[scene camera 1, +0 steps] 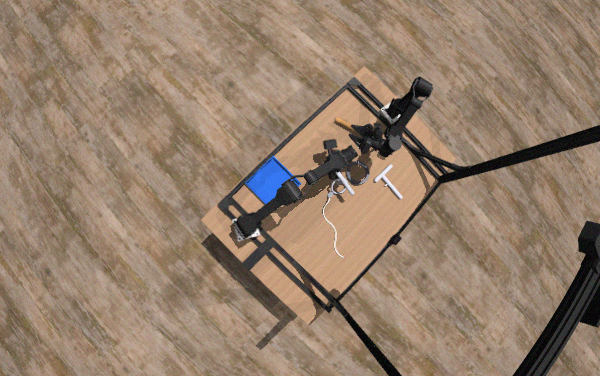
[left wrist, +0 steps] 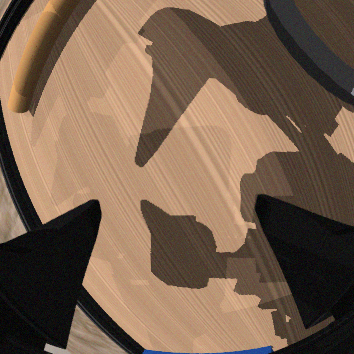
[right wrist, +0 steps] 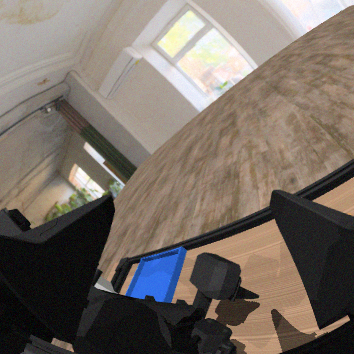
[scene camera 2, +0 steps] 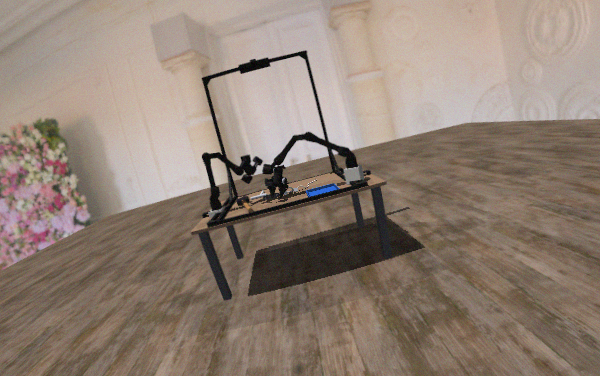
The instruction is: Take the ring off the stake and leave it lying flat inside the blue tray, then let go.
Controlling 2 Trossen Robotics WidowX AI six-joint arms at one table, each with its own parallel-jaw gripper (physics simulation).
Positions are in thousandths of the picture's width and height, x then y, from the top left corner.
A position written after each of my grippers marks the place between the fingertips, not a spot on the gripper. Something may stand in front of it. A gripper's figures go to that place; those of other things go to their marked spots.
Scene:
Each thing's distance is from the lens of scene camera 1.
my right gripper (scene camera 1: 582, 344): 125 cm
blue tray (scene camera 1: 446, 480): 139 cm

